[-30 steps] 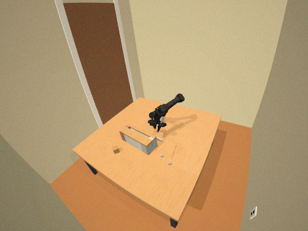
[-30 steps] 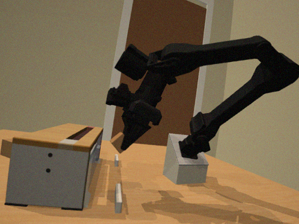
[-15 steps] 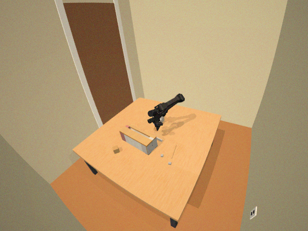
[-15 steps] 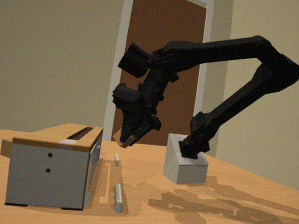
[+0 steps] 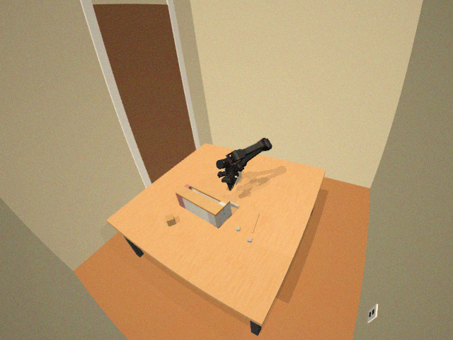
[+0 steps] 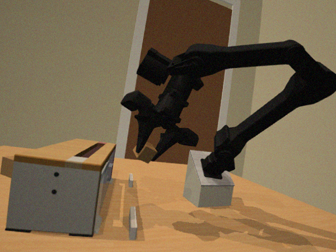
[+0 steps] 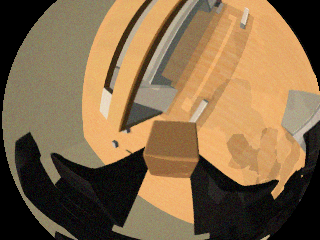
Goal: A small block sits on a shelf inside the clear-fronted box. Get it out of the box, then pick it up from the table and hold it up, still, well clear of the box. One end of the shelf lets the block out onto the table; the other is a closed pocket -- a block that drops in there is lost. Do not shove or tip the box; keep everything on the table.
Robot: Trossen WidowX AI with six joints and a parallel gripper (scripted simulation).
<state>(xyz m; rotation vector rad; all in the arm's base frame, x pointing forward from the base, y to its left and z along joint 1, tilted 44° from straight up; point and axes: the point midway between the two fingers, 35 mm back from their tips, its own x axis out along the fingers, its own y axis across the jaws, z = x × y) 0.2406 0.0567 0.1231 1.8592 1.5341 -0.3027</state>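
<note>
The tan block lies 1 cm to the right of my gripper tip and 1 cm above it. Round my gripper tip: thin stick: 22 cm to the left, 14 cm below, 8 cm ahead; box: 15 cm to the right, 9 cm ahead, 8 cm below; brown block: 34 cm ahead, 29 cm to the right, 12 cm below.
</note>
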